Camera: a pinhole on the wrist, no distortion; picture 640 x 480 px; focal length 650.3 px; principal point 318.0 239.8 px. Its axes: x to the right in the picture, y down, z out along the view. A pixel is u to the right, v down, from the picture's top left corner.
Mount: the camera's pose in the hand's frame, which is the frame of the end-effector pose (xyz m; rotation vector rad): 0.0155 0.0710 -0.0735 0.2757 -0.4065 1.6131
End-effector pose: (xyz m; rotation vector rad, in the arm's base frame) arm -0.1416 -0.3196 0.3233 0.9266 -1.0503 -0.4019
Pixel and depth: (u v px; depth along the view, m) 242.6 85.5 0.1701
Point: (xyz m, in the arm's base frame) -0.1840 -0.3951 0.3499
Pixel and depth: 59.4 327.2 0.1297
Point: -0.1585 -0.3430 0.2987
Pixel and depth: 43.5 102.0 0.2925
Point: -0.2153 -0.5250 0.2585
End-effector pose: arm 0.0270 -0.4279 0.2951 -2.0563 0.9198 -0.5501
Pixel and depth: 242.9 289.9 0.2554
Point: 0.1346 -0.3168 0.2615
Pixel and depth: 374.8 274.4 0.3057
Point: 0.1636 -0.2917 0.1964
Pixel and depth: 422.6 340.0 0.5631
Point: 0.2897 -0.0744 0.0860
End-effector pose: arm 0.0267 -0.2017 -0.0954 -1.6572 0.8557 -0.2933
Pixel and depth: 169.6 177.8 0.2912
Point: 0.1895 -0.0944 -0.0473
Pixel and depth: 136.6 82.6 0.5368
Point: 0.4395 -0.0025 0.0346
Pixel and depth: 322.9 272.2 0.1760
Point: 0.0763 -0.1350 -0.1162
